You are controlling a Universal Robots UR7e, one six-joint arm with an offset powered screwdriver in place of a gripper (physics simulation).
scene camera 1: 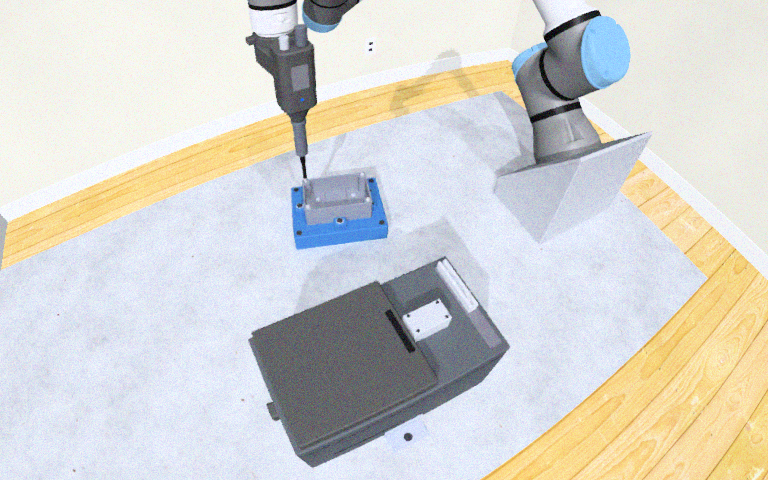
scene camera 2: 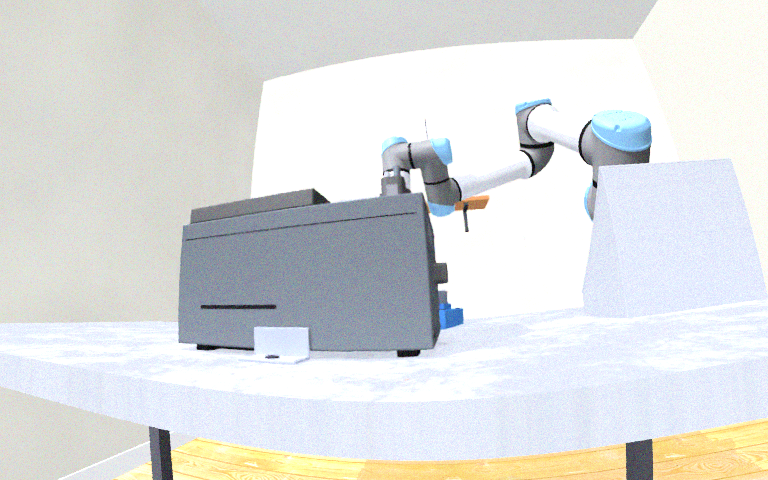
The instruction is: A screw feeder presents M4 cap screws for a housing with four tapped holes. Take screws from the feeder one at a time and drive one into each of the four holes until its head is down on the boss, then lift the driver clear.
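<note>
The grey open-topped housing [scene camera 1: 338, 212] [scene camera 2: 442, 296] sits on a blue fixture [scene camera 1: 339, 236] [scene camera 2: 451, 318]. My screwdriver [scene camera 1: 305, 177] stands upright with its thin black bit at the housing's back left corner in scene camera 1. In scene camera 2 the top of its body [scene camera 2: 393, 186] shows above the feeder, and the bit is hidden. Whether a screw is on the bit or in that corner is too small to tell. Small light spots show at other corners; I cannot tell whether they are screw heads. The dark grey screw feeder [scene camera 1: 339, 362] [scene camera 2: 305, 277] stands in front of the fixture.
A white block [scene camera 1: 428, 318] with dark holes sits in the feeder's recess. A small white bracket [scene camera 1: 397, 438] [scene camera 2: 281, 341] is at the feeder's side. The arm's light grey pedestal [scene camera 1: 572, 200] [scene camera 2: 679, 237] stands right of the fixture. The arm reaches over from it.
</note>
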